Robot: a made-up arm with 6 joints.
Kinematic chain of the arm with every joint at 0, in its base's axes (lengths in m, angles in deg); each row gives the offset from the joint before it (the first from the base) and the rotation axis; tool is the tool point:
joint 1: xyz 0 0 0.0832 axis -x
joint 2: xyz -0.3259 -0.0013 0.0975 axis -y
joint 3: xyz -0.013 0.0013 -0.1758 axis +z
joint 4: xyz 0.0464 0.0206 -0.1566 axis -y
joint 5: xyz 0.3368 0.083 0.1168 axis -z
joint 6: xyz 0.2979 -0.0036 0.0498 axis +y
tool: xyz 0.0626 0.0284 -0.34
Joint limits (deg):
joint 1: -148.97..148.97
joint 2: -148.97..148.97
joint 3: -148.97..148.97
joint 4: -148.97..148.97
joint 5: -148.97..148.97
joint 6: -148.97..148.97
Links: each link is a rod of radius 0.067 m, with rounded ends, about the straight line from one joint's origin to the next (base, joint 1, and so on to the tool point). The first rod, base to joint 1, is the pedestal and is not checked.
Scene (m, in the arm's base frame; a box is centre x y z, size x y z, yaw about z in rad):
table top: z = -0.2
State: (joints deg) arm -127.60 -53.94 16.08 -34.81 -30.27 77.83
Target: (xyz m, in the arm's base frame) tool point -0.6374 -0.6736 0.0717
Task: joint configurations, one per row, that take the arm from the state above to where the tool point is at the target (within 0.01 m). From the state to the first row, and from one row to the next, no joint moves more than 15 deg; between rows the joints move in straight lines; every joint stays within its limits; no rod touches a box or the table.
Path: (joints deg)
1: -126.73 -66.80 23.56 -34.53 -30.69 75.24
2: -125.86 -79.65 31.03 -34.25 -31.12 72.65
3: -124.99 -92.51 38.51 -33.98 -31.54 70.06
4: -124.12 -105.36 45.98 -33.70 -31.96 67.47
5: -123.25 -118.22 53.46 -33.42 -32.38 64.88
6: -122.38 -131.08 60.93 -33.14 -32.81 62.29
7: -121.51 -143.93 68.41 -32.86 -33.23 59.70

